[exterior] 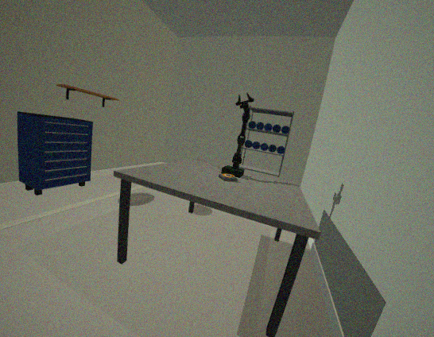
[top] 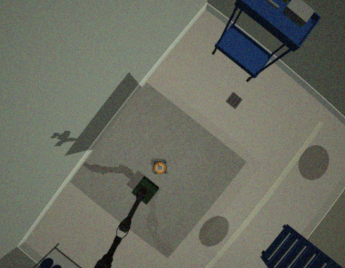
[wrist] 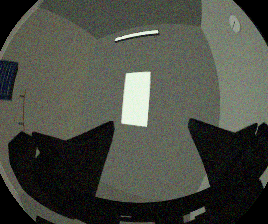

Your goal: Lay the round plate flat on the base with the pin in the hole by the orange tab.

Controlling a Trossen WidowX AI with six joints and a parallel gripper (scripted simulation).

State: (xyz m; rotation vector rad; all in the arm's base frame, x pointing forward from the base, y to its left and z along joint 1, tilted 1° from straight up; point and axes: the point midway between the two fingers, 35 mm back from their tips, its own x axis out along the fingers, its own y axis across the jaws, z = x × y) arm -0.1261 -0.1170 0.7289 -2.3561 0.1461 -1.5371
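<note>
Right now the round plate is 78 cm below my gripper tip, 37 cm ahead of it and 20 cm to the left of it.
</note>
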